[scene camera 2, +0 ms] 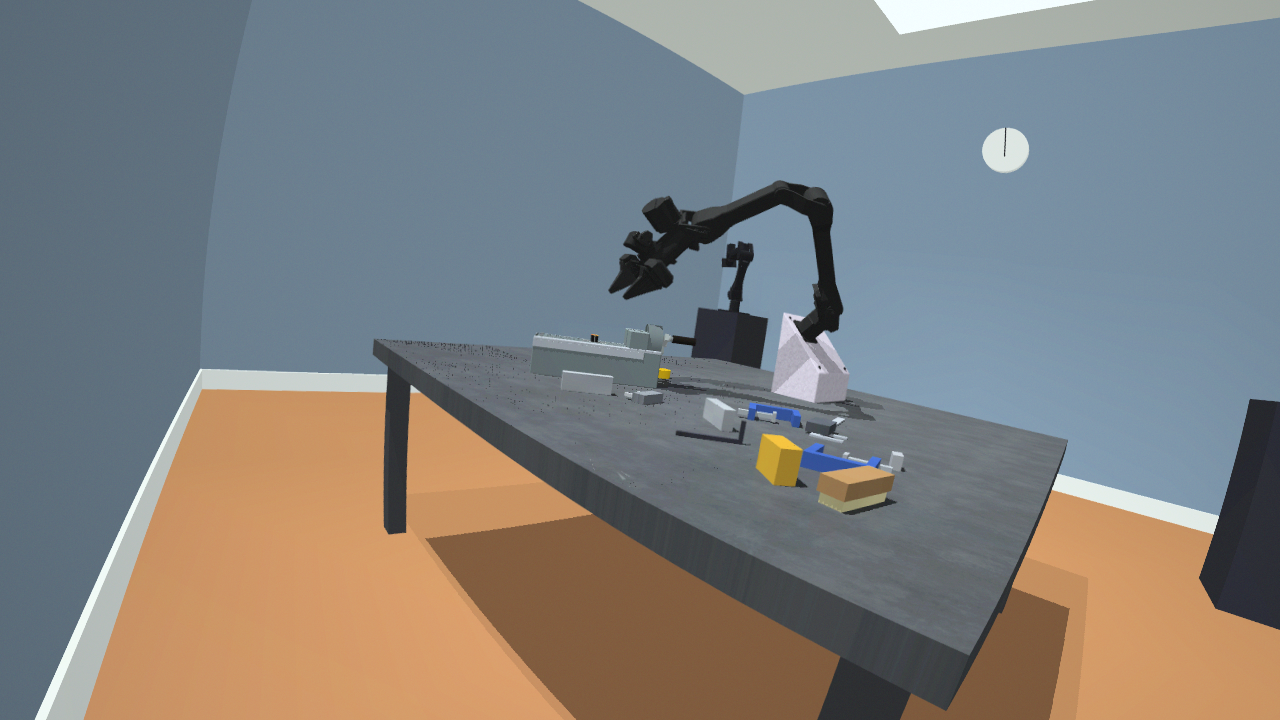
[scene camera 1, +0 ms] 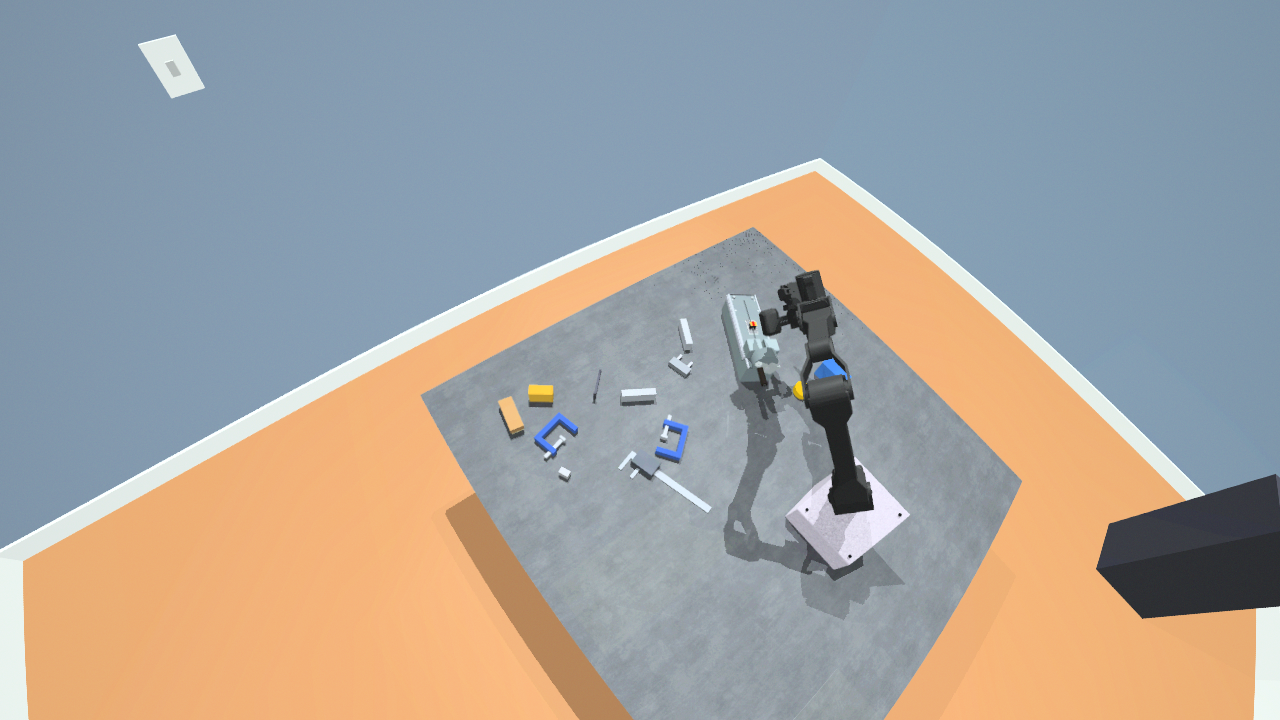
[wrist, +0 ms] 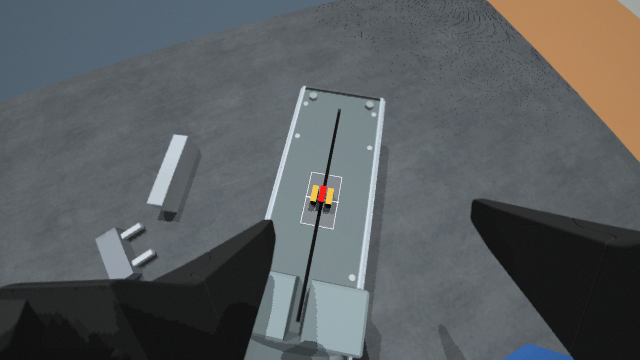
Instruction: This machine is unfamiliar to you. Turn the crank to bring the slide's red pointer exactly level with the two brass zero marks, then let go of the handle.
Scene:
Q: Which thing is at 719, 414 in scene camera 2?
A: A grey bar.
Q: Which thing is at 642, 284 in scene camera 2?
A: My gripper.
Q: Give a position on a grey slide machine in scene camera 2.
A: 636, 362

